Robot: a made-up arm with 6 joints. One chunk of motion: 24 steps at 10 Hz.
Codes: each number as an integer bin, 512 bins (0 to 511) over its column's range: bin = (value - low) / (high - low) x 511, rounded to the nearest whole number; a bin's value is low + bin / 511 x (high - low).
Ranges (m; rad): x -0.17..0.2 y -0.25..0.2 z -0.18..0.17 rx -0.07..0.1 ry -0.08..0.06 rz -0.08..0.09
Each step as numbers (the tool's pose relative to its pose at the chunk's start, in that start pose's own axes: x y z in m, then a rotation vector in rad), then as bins.
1 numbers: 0.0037 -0.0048 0.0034 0.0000 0.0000 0.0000
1 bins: 240 278 268 210 292 240
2 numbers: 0.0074 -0.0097 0.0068 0.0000 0.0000 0.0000
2 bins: 245 273 273 210 292 240
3 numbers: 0.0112 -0.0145 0.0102 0.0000 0.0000 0.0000
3 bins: 250 267 278 210 292 240
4 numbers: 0.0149 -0.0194 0.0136 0.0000 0.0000 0.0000
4 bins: 255 262 283 210 292 240
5 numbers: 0.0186 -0.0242 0.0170 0.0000 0.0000 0.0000
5 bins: 260 256 288 210 292 240
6 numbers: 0.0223 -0.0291 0.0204 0.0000 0.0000 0.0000
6 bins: 266 251 293 210 292 240
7 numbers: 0.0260 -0.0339 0.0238 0.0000 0.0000 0.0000
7 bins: 271 245 298 210 292 240
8 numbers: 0.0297 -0.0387 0.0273 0.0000 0.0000 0.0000
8 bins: 276 240 303 210 292 240
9 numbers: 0.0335 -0.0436 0.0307 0.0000 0.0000 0.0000
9 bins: 281 234 308 210 292 240
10 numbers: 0.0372 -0.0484 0.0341 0.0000 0.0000 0.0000
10 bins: 286 229 313 210 292 240
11 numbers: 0.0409 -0.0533 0.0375 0.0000 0.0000 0.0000
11 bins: 291 223 318 210 292 240
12 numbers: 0.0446 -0.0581 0.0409 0.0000 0.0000 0.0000
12 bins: 296 218 323 210 292 240
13 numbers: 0.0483 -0.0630 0.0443 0.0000 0.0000 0.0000
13 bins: 301 212 327 210 292 240
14 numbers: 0.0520 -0.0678 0.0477 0.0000 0.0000 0.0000
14 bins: 307 207 332 210 292 240
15 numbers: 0.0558 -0.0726 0.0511 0.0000 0.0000 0.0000
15 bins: 312 201 337 210 292 240
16 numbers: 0.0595 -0.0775 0.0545 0.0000 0.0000 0.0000
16 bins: 317 196 342 210 292 240
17 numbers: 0.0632 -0.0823 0.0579 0.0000 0.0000 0.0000
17 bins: 322 190 347 210 292 240
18 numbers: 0.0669 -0.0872 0.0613 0.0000 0.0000 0.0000
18 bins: 327 185 352 210 292 240
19 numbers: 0.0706 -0.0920 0.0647 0.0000 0.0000 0.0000
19 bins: 332 179 357 210 292 240
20 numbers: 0.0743 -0.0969 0.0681 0.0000 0.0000 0.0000
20 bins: 337 174 362 210 292 240
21 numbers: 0.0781 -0.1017 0.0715 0.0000 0.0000 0.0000
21 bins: 343 168 367 210 292 240
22 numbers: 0.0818 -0.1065 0.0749 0.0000 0.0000 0.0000
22 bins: 348 163 372 210 292 240
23 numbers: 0.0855 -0.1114 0.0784 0.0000 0.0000 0.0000
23 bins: 353 157 377 210 292 240
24 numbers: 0.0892 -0.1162 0.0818 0.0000 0.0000 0.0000
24 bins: 358 152 382 210 292 240
